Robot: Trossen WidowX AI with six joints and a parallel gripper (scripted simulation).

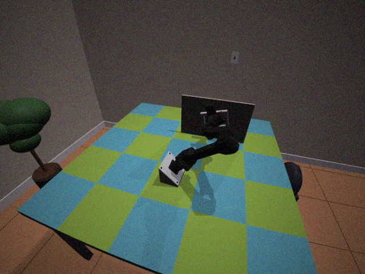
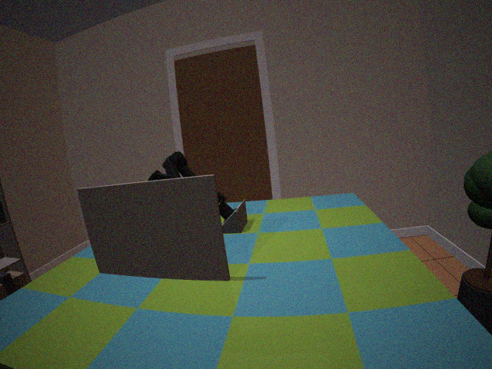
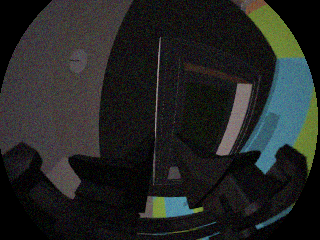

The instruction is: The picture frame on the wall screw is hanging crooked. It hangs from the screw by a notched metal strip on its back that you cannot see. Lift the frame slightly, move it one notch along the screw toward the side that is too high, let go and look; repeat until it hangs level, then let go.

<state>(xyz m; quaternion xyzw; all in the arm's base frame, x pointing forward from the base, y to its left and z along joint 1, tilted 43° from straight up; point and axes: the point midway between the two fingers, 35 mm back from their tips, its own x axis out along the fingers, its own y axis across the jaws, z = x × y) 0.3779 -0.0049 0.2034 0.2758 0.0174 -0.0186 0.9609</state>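
Right now the picture frame is 2 cm to the right of my gripper tip and 5 cm below it.
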